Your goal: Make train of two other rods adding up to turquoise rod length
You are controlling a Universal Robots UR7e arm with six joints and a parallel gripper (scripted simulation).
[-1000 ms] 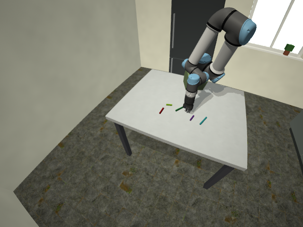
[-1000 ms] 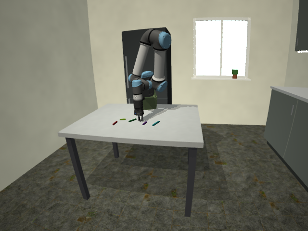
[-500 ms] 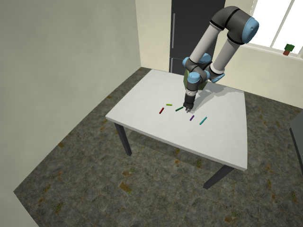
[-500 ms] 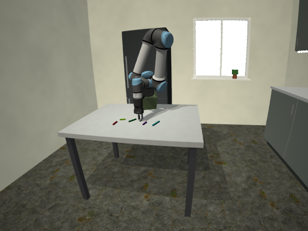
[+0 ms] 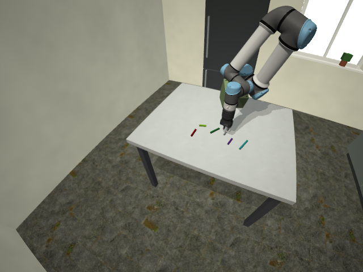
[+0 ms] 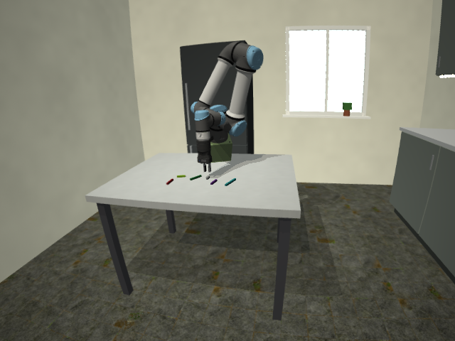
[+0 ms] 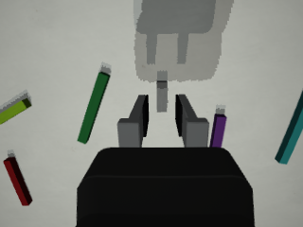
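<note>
Right now the grey rod is 6 cm below my hand. The rest, counted from my hand: green rod: 1 cm ahead, 7 cm to the right, 6 cm below; then turquoise rod: 4 cm ahead, 15 cm to the left, 6 cm below; then purple rod: 5 cm ahead, 6 cm to the left, 6 cm below.
</note>
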